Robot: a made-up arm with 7 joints.
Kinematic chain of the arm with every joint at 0, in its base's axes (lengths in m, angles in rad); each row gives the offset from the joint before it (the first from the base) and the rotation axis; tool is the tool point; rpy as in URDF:
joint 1: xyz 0 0 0.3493 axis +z
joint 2: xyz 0 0 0 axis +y
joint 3: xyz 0 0 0.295 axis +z
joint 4: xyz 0.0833 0 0 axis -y
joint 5: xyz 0.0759 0 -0.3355 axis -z
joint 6: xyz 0 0 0 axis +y
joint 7: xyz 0.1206 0 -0.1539 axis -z
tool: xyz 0 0 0 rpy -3.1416 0 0
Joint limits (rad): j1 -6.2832..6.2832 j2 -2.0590..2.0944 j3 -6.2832..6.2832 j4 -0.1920..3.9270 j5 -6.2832..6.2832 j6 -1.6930..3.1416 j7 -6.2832..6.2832
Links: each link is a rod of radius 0.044 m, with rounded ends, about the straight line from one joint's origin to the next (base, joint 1, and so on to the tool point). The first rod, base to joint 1, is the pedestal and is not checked.
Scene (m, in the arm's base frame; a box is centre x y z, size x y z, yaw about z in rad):
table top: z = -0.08
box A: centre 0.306 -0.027 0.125 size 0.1 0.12 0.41 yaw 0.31
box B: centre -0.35 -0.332 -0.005 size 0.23 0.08 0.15 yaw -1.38
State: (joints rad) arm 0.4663 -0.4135 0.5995 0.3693 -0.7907 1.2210 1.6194
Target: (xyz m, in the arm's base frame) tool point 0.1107 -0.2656 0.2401
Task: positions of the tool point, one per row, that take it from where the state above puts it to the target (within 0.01 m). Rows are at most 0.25 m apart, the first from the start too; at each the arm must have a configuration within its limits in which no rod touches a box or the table.
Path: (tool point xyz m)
1: 0.3568 0.1239 0.4214
2: 0.3954 -0.0448 0.5672
3: 0.3067 -0.2151 0.7131
4: 0.2968 -0.2882 0.5355
5: 0.2208 -0.3085 0.3683
6: 0.1107 -0.2656 0.2401

